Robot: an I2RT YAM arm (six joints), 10 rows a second.
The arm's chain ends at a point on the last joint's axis. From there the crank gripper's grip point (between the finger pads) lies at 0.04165 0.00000 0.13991 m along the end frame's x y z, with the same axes.
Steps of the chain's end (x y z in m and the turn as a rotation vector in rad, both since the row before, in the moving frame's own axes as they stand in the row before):
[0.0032, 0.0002, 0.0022, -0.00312, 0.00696, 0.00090]
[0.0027, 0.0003, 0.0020, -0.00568, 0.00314, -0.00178]
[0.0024, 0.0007, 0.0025, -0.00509, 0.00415, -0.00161]
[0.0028, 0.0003, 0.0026, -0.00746, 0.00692, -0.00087]
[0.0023, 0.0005, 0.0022, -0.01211, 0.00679, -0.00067]
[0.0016, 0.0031, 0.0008, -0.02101, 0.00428, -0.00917]
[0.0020, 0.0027, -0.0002, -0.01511, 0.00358, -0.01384]
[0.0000, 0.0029, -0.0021, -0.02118, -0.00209, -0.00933]
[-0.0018, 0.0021, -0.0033, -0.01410, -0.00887, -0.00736]
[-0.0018, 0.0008, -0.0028, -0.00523, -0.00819, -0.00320]
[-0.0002, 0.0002, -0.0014, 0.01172, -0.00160, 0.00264]
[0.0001, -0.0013, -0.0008, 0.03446, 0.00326, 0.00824]
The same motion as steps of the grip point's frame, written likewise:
[0.0042, 0.0007, 0.0019, -0.00312, 0.00696, 0.00090]
[0.0031, 0.0010, 0.0019, -0.00568, 0.00314, -0.00178]
[0.0030, 0.0013, 0.0023, -0.00509, 0.00415, -0.00161]
[0.0038, 0.0013, 0.0023, -0.00746, 0.00692, -0.00087]
[0.0032, 0.0022, 0.0019, -0.01211, 0.00679, -0.00067]
[0.0022, 0.0057, 0.0006, -0.02101, 0.00428, -0.00917]
[0.0025, 0.0042, -0.0004, -0.01511, 0.00358, -0.01384]
[-0.0003, 0.0055, -0.0020, -0.02118, -0.00209, -0.00933]
[-0.0030, 0.0038, -0.0029, -0.01410, -0.00887, -0.00736]
[-0.0029, 0.0014, -0.0025, -0.00523, -0.00819, -0.00320]
[-0.0004, -0.0013, -0.0013, 0.01172, -0.00160, 0.00264]
[0.0006, -0.0058, -0.0010, 0.03446, 0.00326, 0.00824]

